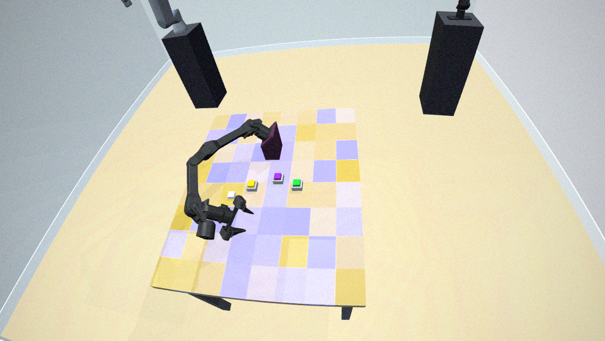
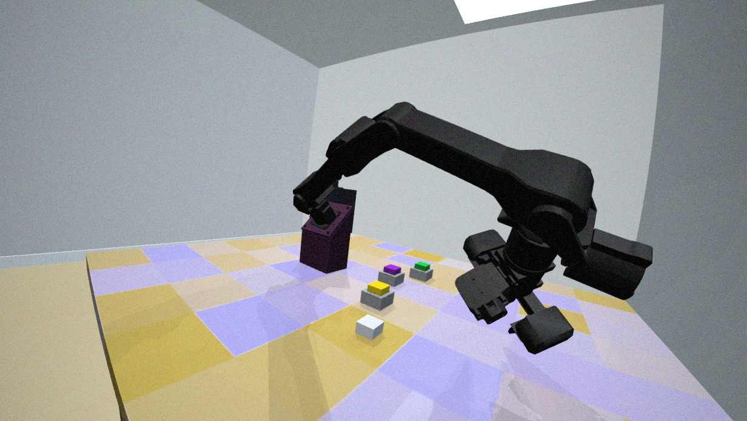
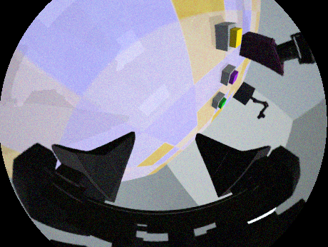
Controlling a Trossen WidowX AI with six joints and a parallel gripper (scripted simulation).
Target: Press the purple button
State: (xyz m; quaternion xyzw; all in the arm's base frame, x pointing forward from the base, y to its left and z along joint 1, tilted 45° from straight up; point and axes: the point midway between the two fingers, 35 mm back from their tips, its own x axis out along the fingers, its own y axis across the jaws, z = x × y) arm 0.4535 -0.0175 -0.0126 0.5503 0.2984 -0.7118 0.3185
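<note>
My gripper tip is 260 mm past the purple button, 60 mm to the right of it and 20 mm above it. Also, from my gripper tip: yellow button 210 mm behind, 60 mm to the right, 20 mm below; small white block 150 mm behind, 150 mm to the right, 40 mm below; green button 230 mm behind, 160 mm to the left, 20 mm below.
</note>
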